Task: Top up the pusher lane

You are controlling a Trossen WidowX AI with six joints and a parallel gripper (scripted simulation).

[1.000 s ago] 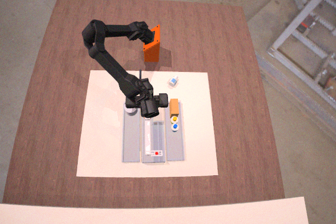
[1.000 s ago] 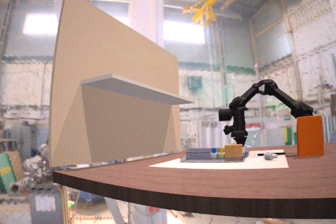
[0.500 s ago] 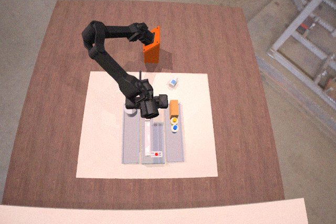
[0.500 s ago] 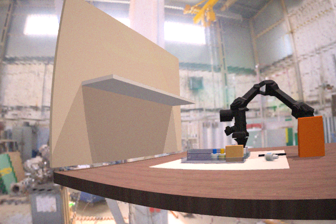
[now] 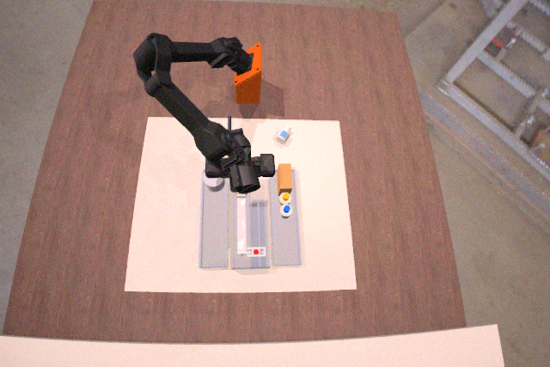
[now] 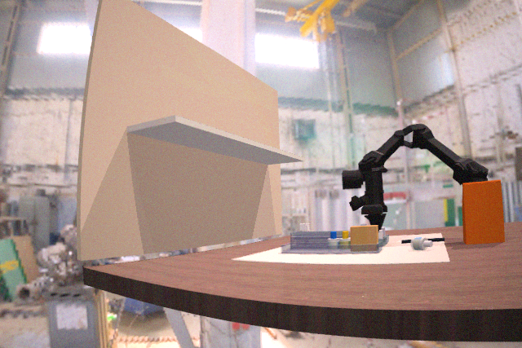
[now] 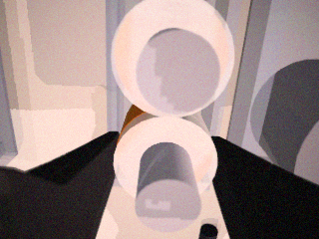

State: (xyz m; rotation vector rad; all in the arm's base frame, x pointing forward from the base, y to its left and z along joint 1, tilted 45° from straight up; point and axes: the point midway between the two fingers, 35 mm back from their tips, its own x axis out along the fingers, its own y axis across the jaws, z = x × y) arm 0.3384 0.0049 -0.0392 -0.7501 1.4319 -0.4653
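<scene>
Now: gripper tip 130 mm to the right of the orange box and 10 mm below it. The rest, counted from my gripper tip: sprung lane (140 mm ahead, 50 mm to the left, 10 mm below); then red dot (220 mm ahead, 70 mm to the left, 40 mm above).
</scene>
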